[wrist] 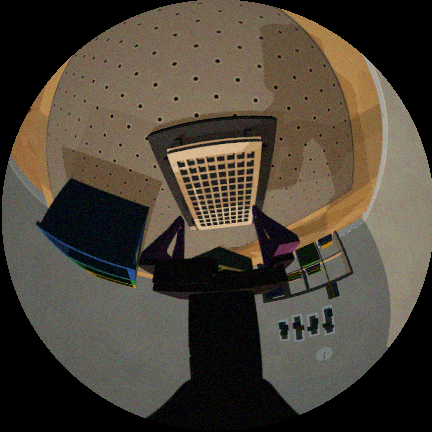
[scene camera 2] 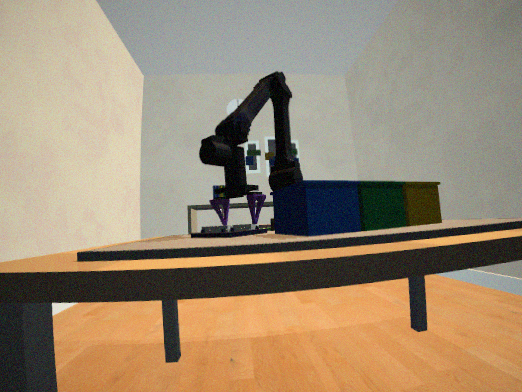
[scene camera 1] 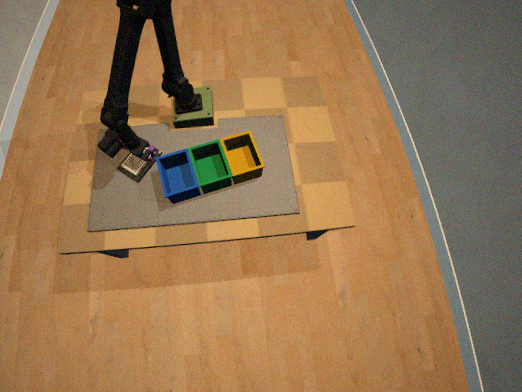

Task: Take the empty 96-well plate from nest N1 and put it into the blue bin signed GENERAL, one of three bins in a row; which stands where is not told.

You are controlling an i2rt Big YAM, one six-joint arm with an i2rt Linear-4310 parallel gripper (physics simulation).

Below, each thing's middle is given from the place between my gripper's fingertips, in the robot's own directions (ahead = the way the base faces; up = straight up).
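There is the pale 96-well plate (wrist: 218,176), and my hand is 1 cm above it, 2 cm to the left of it and 2 cm short of it. The dark nest (wrist: 265,126) is 2 cm below my hand, and it lies 2 cm to the right of the hand and 1 cm ahead of it.
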